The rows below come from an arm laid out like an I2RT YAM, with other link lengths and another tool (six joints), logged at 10 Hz.
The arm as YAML. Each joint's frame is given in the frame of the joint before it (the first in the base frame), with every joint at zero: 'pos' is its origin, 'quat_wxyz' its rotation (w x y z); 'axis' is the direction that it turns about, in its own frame. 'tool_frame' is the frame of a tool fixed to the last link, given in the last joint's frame.
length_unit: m
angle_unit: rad
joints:
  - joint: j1
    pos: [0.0, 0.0, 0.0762]
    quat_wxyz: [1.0, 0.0, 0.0, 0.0]
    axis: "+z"
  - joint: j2
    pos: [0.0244, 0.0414, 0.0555]
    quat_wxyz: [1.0, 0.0, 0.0, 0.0]
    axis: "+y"
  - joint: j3
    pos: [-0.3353, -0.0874, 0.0]
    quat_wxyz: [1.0, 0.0, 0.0, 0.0]
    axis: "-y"
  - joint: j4
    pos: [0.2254, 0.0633, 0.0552]
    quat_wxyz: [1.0, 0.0, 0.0, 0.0]
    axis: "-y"
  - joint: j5
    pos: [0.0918, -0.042, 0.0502]
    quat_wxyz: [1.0, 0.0, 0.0, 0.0]
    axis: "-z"
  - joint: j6
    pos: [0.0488, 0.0, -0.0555]
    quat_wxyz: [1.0, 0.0, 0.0, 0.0]
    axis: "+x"
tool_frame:
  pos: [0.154, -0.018, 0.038]
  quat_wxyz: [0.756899, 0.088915, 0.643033, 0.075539]
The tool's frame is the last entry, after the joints.
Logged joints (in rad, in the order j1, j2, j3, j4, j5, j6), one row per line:
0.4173 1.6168 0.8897 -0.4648 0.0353 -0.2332
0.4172 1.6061 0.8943 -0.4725 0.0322 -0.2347
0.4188 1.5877 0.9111 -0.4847 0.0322 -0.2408
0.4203 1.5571 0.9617 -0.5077 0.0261 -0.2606
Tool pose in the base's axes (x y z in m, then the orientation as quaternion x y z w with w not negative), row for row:
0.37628 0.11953 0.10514 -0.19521 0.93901 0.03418 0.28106
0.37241 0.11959 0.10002 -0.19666 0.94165 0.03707 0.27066
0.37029 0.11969 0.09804 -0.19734 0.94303 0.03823 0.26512
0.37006 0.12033 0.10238 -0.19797 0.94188 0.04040 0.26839
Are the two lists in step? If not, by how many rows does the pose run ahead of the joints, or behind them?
The pose runs 2 rows behind the joints: the pose in row i belongs to the joints in row i - 2.
